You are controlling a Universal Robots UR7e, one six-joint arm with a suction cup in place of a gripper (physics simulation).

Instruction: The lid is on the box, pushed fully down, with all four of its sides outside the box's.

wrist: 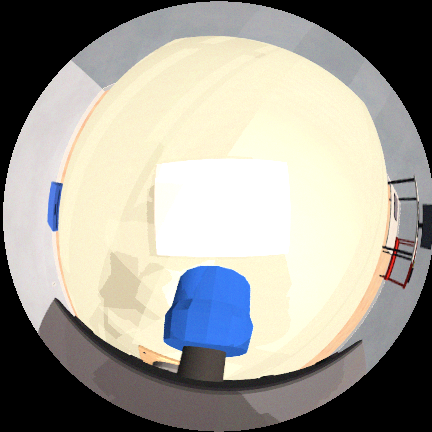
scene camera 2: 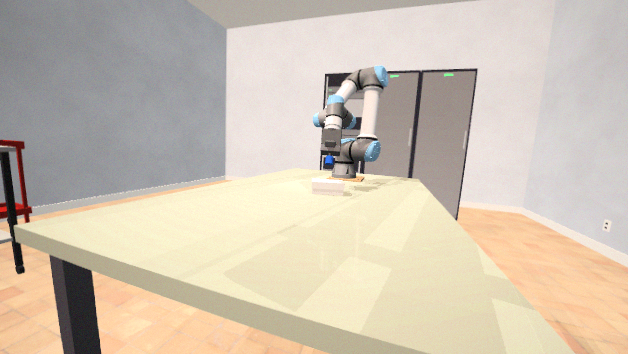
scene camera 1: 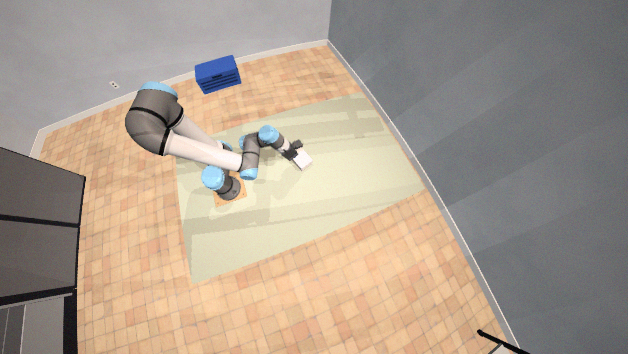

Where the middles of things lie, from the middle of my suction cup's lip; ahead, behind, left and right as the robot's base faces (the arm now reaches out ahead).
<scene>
My suction cup is 10 cm above the white lid (wrist: 223, 207), 5 cm short of it and 2 cm to the right of it.
</scene>
